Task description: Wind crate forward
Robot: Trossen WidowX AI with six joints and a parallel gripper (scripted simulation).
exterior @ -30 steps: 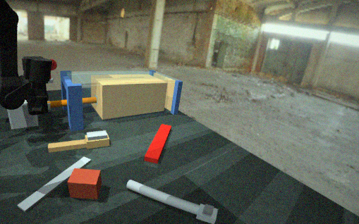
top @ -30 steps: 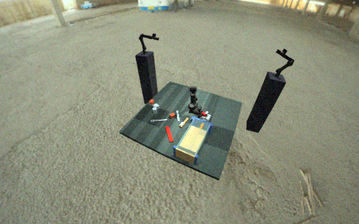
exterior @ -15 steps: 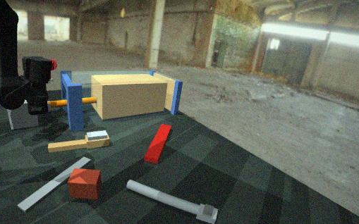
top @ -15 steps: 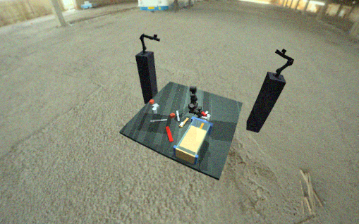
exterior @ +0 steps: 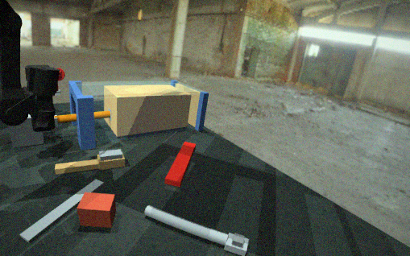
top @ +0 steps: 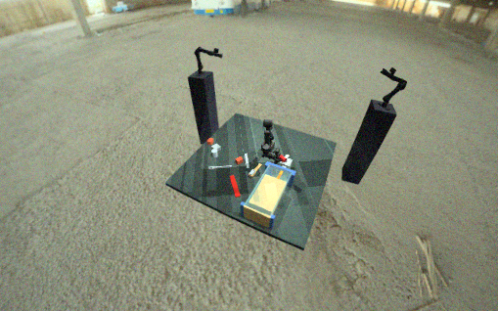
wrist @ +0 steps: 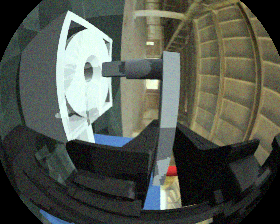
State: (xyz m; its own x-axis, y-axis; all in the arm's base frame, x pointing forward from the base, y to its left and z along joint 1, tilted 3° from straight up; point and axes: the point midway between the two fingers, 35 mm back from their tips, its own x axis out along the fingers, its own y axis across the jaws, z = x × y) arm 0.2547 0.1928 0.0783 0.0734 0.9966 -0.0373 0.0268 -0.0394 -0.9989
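The winch handle lies 10 mm to the right of my gripper tip, 10 mm ahead of it and 10 mm above it. Also, from my gripper tip: wooden-handled tool 250 mm to the right, 130 mm below, 90 mm ahead; then winch 120 mm below, 70 mm behind, 10 mm to the right; then red knob 50 mm ahead, 40 mm above, 20 mm to the right.
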